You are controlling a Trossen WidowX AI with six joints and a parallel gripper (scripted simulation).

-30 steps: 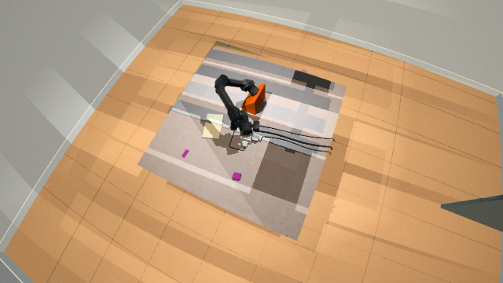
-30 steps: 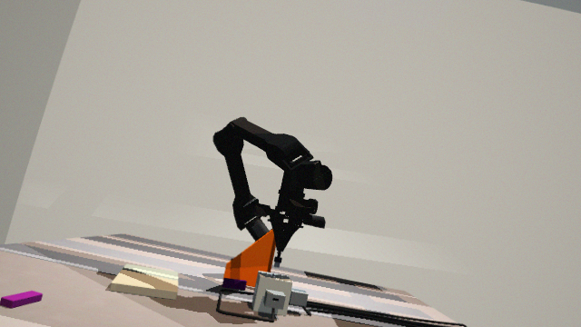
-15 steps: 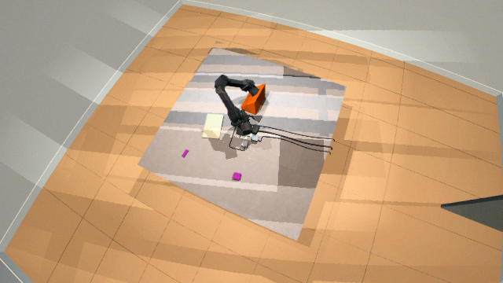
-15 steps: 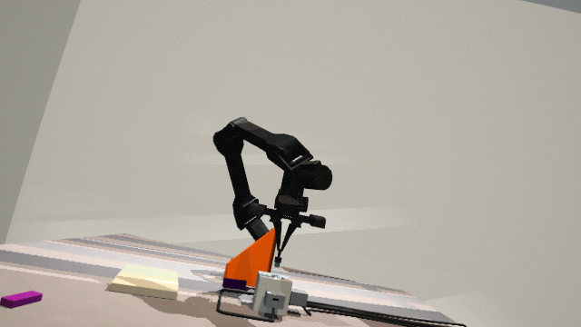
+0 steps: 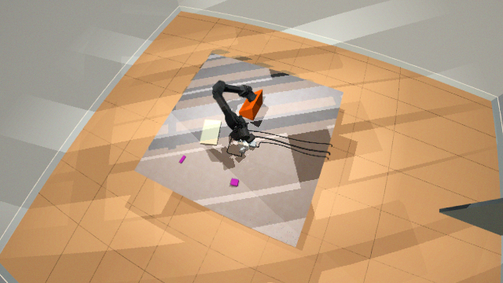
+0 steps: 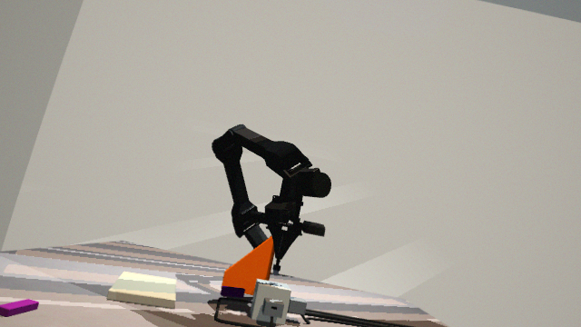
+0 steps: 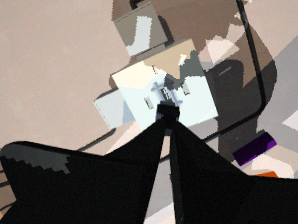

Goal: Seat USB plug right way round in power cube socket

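The dark USB plug is 2 cm below my gripper tip. From my gripper tip the other things lie so: cream pad (29 cm to the right, 13 cm below); purple block (28 cm ahead, 40 cm to the right, 13 cm below).
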